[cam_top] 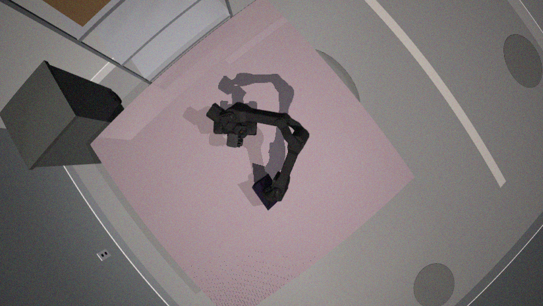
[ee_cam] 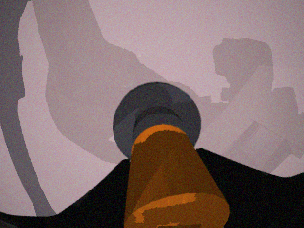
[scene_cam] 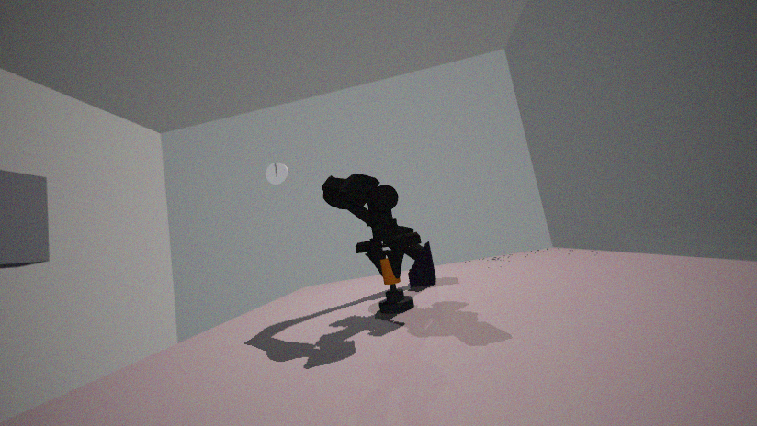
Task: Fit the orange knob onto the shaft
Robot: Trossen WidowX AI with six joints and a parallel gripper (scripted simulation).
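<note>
Right now the orange knob is 2 cm above my gripper tip. Also, from my gripper tip: round pedestal 4 cm below.
</note>
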